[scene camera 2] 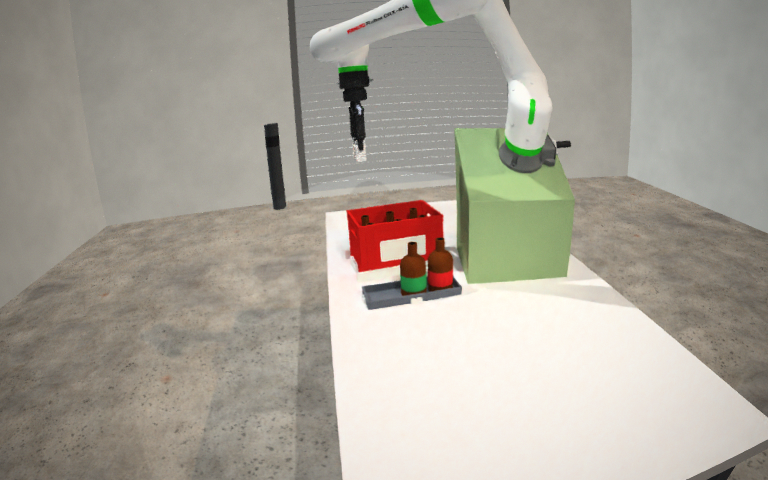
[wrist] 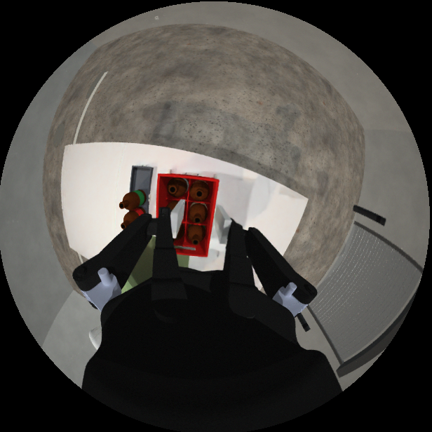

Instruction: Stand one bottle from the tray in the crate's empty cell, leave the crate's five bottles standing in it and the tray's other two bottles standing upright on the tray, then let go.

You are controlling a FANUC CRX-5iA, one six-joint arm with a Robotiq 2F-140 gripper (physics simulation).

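Frame: origin at the arm's base, x ahead, y up, z right, level; centimetres.
Seen in the pictures: gripper, fingertip midpoint: (scene camera 2: 359, 159); arm's base at its link origin: (scene camera 2: 521, 157).
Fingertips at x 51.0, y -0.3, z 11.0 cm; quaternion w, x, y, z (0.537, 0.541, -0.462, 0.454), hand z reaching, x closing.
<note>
Pixels of each thing's top centre, then the offset from my fingertips to it. "pt": a spot on its surface instead. Level surfaces: height alone.
- red crate at its top centre: (scene camera 2: 393, 212) dx -9.5, dy -17.9, dz -2.7 cm
- green-labelled bottle at its top centre: (scene camera 2: 412, 243) dx -12.2, dy -19.4, dz -26.9 cm
- red-labelled bottle at its top centre: (scene camera 2: 440, 239) dx -20.4, dy -19.4, dz -25.5 cm
- grey tray at a spot on its surface: (scene camera 2: 385, 294) pt dx -4.0, dy -34.9, dz -26.3 cm
- white table at its surface level: dy -35.5 cm
The red crate (scene camera 2: 368, 251) (wrist: 213, 205) stands on the table with brown bottles upright in it. In the wrist view four show plainly: one bottle (wrist: 176, 188), a second (wrist: 200, 191), a third (wrist: 198, 213) and a fourth (wrist: 195, 234). Brown parts also show in the column behind the left finger, mostly hidden. A green-labelled bottle (scene camera 2: 412, 268) (wrist: 133, 200) and a red-labelled bottle (scene camera 2: 440, 263) (wrist: 132, 218) stand upright on the grey tray (scene camera 2: 385, 294) (wrist: 142, 175), whose other end is bare. My gripper (scene camera 2: 359, 151) (wrist: 199, 210) is open and empty, high above the crate.
The green robot base block (scene camera 2: 515, 237) stands beside the crate and tray, on the right in the scene view. The white table (scene camera 2: 481, 367) (wrist: 95, 190) has an edge left of the crate in the scene view. A dark post (scene camera 2: 275, 169) shows farther left.
</note>
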